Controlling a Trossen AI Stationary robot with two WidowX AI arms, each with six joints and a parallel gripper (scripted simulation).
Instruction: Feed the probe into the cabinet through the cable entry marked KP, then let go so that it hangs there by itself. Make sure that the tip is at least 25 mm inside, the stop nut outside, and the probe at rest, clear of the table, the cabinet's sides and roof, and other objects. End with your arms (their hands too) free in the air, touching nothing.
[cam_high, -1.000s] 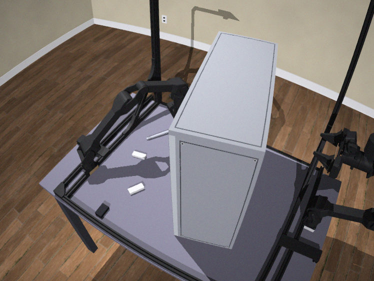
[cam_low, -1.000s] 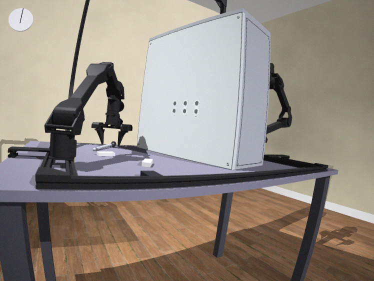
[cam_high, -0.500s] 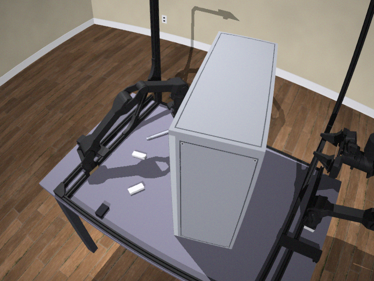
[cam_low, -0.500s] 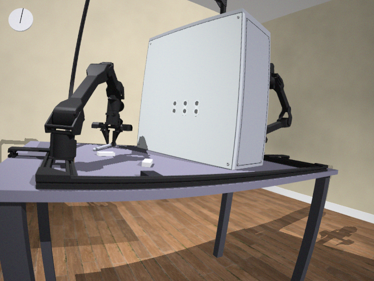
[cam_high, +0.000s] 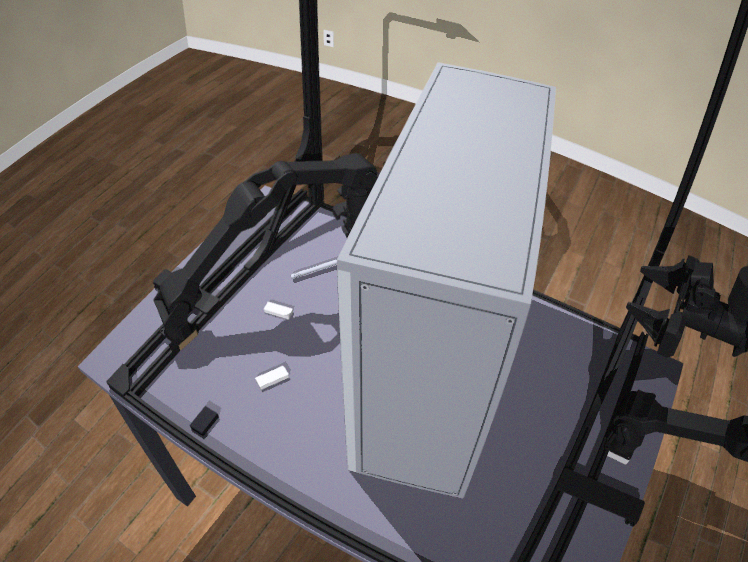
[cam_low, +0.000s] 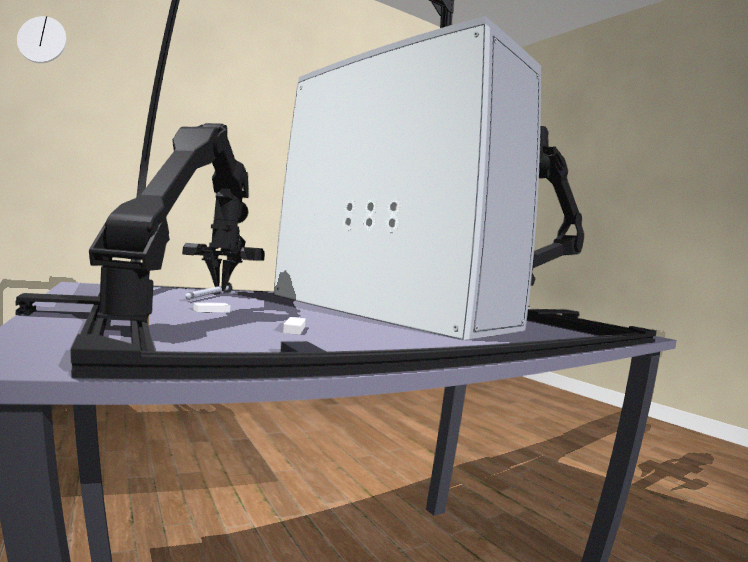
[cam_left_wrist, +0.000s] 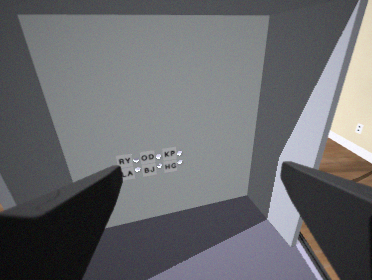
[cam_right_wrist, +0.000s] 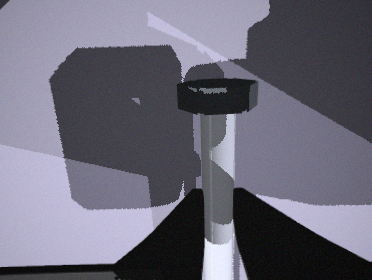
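Now: the probe 4 cm ahead of my right hand, 5 cm to the right of it and 3 cm below it. From my right hand the other things lie so: black block: 54 cm ahead, 16 cm to the right, 4 cm below.
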